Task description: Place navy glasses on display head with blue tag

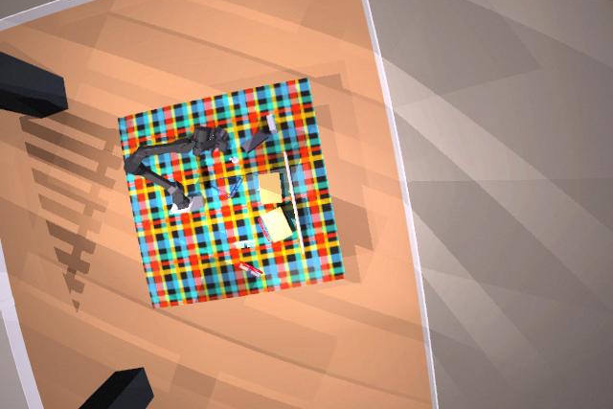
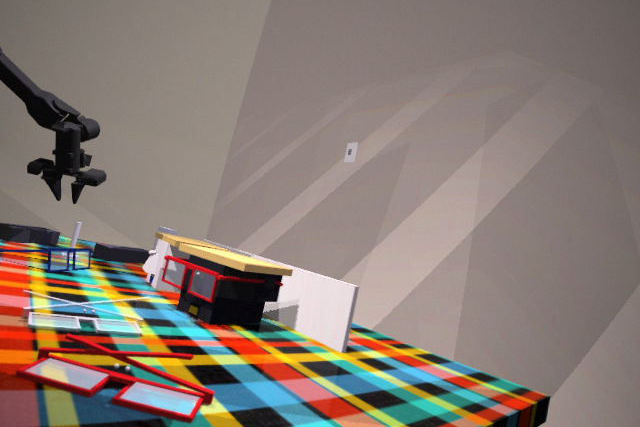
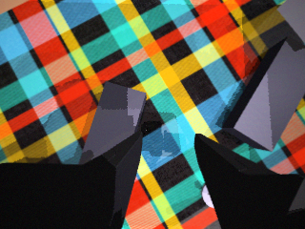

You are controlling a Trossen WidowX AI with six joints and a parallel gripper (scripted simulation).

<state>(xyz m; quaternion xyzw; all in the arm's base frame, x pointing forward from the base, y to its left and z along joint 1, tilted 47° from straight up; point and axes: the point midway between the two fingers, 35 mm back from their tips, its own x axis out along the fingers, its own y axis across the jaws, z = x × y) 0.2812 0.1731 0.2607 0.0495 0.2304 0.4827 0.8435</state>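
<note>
My gripper tip is 12 cm to the left of the grey post, 10 cm above it and 2 cm short of it. Also, from my gripper tip: black display head (57 cm to the right, 17 cm ahead, 7 cm below); white upright panel (47 cm to the right, 32 cm ahead, 7 cm below); white display head (35 cm to the right, 18 cm ahead, 7 cm below).
</note>
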